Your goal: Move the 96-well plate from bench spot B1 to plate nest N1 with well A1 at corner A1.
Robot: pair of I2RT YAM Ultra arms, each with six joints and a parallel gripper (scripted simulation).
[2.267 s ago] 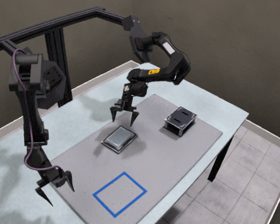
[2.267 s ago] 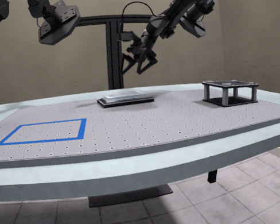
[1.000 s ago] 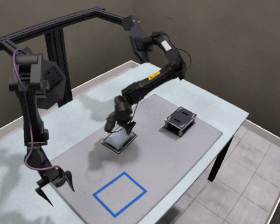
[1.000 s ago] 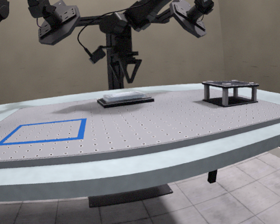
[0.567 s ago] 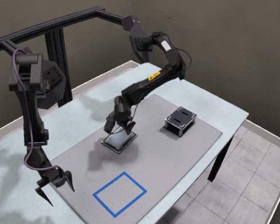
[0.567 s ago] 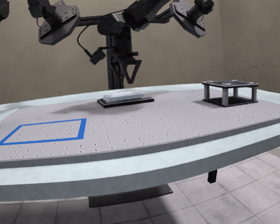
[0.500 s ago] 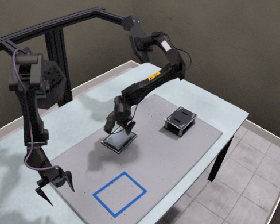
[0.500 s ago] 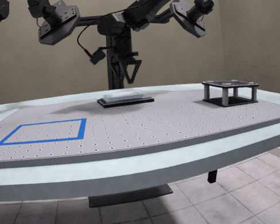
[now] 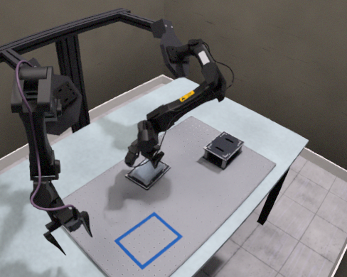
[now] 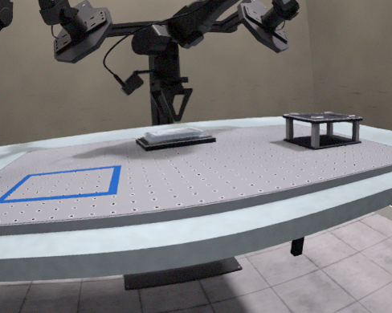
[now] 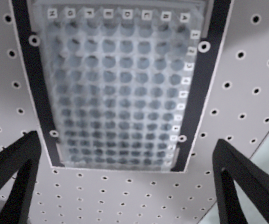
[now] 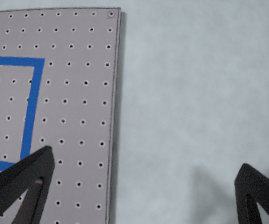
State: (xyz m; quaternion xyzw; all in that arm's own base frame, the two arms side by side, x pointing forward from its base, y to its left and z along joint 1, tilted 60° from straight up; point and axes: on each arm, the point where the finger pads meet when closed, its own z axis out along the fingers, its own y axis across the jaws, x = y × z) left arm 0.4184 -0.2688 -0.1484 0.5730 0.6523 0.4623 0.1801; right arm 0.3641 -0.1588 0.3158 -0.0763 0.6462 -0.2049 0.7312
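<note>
Right now my left hand is 1 cm short of the white 96-well plate and 4 cm above it.
</note>
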